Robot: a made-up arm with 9 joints. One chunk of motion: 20 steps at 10 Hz.
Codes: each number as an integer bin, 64 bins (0 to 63) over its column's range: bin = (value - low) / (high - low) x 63, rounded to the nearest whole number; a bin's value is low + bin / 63 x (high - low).
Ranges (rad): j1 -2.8..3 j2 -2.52..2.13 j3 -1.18..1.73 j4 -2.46..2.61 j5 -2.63..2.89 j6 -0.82..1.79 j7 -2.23..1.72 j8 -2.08..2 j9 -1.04..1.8
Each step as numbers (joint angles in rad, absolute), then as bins.
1 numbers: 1.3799 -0.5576 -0.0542 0.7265 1.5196 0.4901 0.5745 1.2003 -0.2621
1 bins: 45 27 24 40 47 32 45 51 17
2 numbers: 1.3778 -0.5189 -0.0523 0.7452 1.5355 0.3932 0.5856 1.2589 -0.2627
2 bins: 45 27 24 40 48 29 45 52 17
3 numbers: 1.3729 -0.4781 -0.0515 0.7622 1.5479 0.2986 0.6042 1.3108 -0.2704
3 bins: 45 28 24 40 48 27 45 52 17
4 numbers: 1.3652 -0.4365 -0.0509 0.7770 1.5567 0.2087 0.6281 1.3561 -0.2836
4 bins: 45 28 24 40 48 25 46 53 17
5 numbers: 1.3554 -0.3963 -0.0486 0.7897 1.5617 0.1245 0.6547 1.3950 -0.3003
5 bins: 45 29 24 40 48 23 46 54 16
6 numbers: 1.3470 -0.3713 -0.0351 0.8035 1.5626 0.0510 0.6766 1.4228 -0.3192
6 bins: 45 29 25 41 48 21 46 54 16
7 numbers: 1.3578 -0.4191 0.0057 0.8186 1.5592 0.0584 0.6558 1.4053 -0.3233
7 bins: 45 28 26 41 48 21 46 54 16
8 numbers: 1.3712 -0.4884 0.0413 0.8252 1.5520 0.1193 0.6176 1.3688 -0.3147
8 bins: 45 28 26 41 48 23 45 53 16
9 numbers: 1.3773 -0.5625 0.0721 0.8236 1.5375 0.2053 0.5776 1.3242 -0.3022
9 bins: 45 27 27 41 48 25 45 53 16
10 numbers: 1.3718 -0.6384 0.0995 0.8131 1.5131 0.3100 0.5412 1.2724 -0.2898
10 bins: 45 25 28 41 47 27 44 52 17
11 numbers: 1.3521 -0.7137 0.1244 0.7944 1.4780 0.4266 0.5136 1.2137 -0.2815
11 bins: 45 24 28 40 47 30 44 51 17
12 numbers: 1.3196 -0.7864 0.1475 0.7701 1.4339 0.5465 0.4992 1.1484 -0.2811
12 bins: 45 23 29 40 46 33 44 50 17
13 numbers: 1.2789 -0.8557 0.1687 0.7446 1.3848 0.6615 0.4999 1.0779 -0.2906
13 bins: 44 23 29 40 46 36 44 49 17
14 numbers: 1.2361 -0.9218 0.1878 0.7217 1.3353 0.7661 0.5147 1.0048 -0.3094
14 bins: 44 22 30 40 45 38 44 48 16
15 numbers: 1.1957 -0.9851 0.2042 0.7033 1.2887 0.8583 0.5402 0.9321 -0.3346
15 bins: 43 21 30 39 45 41 44 47 16
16 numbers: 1.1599 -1.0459 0.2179 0.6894 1.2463 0.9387 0.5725 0.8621 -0.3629
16 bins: 43 20 30 39 44 42 45 45 15
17 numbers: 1.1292 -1.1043 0.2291 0.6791 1.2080 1.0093 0.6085 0.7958 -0.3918
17 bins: 43 19 31 39 44 44 45 44 14
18 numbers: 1.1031 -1.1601 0.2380 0.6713 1.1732 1.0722 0.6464 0.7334 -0.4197
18 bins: 42 18 31 39 43 46 46 43 14
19 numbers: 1.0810 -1.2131 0.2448 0.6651 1.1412 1.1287 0.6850 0.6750 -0.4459
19 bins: 42 18 31 39 43 47 46 43 13
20 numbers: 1.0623 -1.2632 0.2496 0.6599 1.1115 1.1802 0.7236 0.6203 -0.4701
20 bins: 42 17 31 39 43 48 47 42 13
